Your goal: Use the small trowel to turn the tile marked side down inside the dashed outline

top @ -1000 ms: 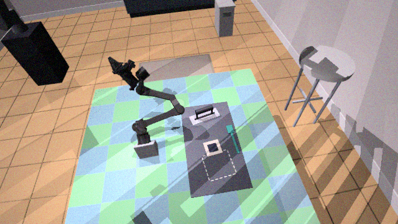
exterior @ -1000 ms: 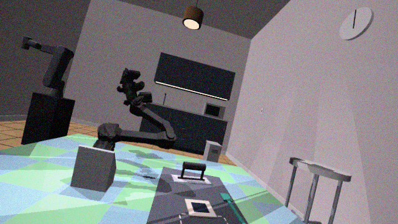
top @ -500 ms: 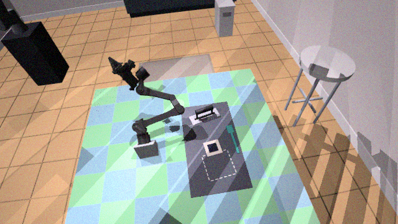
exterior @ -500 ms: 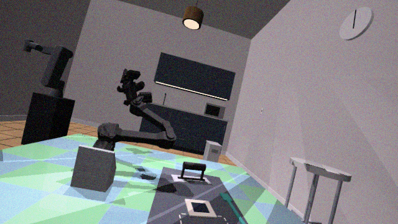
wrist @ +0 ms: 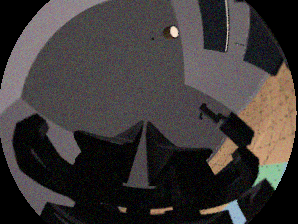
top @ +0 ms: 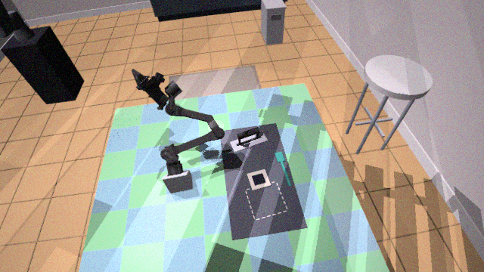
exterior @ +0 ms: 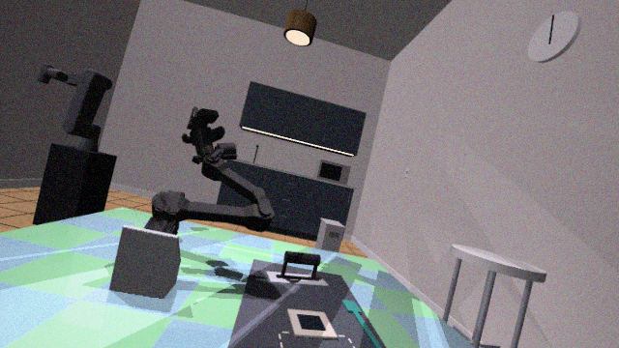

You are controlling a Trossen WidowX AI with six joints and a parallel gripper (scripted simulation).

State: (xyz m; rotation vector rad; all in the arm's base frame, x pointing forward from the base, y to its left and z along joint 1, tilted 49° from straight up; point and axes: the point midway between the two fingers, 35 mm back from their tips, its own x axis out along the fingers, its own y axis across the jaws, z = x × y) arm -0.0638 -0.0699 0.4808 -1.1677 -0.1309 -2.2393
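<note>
Now: the dark-handled float 520 mm ahead of my gripper tip, 460 mm below it and 90 mm to the right of it. The rest, counted from my gripper tip: teal trowel (650 mm ahead, 490 mm below, 280 mm to the right); then mat (520 mm ahead, 510 mm below, 310 mm to the right); then tile (520 mm ahead, 490 mm below, 350 mm to the right).
</note>
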